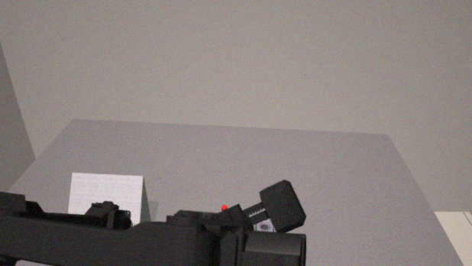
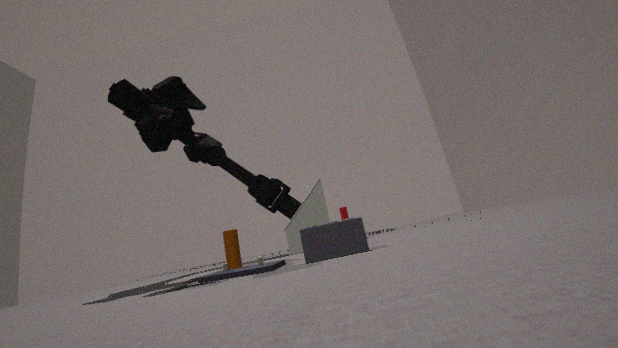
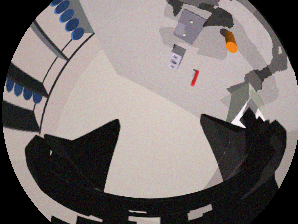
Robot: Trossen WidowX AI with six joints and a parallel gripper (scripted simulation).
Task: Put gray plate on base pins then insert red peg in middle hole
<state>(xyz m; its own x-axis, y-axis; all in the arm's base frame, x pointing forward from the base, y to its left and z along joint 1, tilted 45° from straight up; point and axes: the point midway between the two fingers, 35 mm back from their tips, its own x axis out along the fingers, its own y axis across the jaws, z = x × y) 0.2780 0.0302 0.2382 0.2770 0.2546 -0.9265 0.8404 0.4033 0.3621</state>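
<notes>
My gripper tip is 5 cm short of the gray plate, 19 cm to the right of it and 24 cm above it. Round my gripper tip: dark base: 4 cm ahead, 4 cm to the left, 27 cm below; then red peg: 5 cm behind, 22 cm to the left, 24 cm below; then small orange block: 7 cm behind, 1 cm to the right, 24 cm below.
</notes>
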